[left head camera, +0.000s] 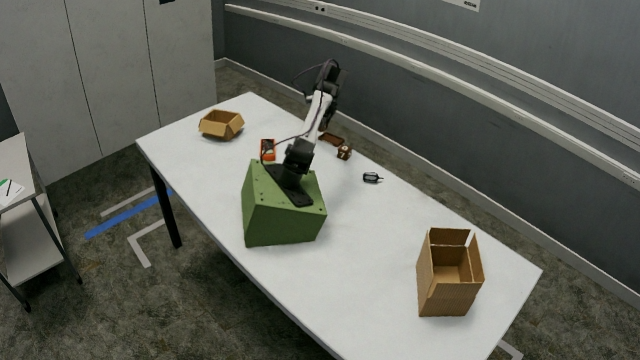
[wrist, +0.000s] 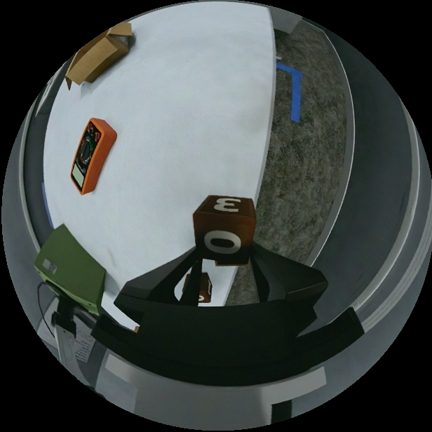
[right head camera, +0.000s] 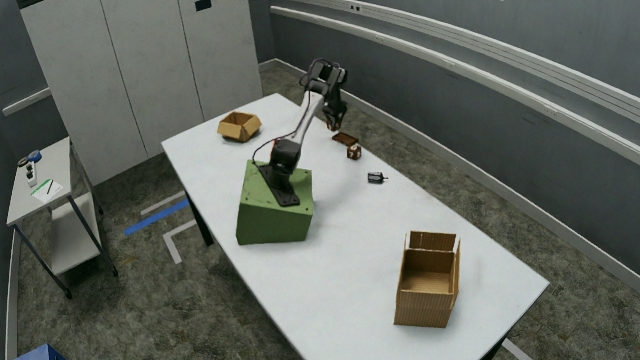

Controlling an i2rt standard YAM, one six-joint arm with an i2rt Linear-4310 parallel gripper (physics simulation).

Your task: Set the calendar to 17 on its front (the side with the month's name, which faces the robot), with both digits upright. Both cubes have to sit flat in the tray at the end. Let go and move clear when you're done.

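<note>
My gripper (wrist: 223, 247) (right head camera: 333, 123) is shut on a brown cube (wrist: 224, 225), holding it above the table by the far edge. In the wrist view this cube shows a white 0 on the face towards the camera and a 3 on the face above it. The other brown cube (left head camera: 344, 152) (right head camera: 354, 152) (wrist: 200, 287) stands on the table beside the tray, with a 7 on a side face in the left head view. The brown tray (left head camera: 331, 139) (right head camera: 345, 139) lies near the far edge, with no cube in it. The held cube's other faces are hidden.
An orange multimeter (left head camera: 268, 149) (wrist: 93, 156) lies near the green base block (left head camera: 282, 220) (right head camera: 275, 215) (wrist: 75, 267). A small black object (left head camera: 371, 177) (right head camera: 375, 177) lies beyond the loose cube. An open carton (left head camera: 221, 127) (right head camera: 239, 129) and a taller carton (left head camera: 450, 300) (right head camera: 425, 307) stand on the table.
</note>
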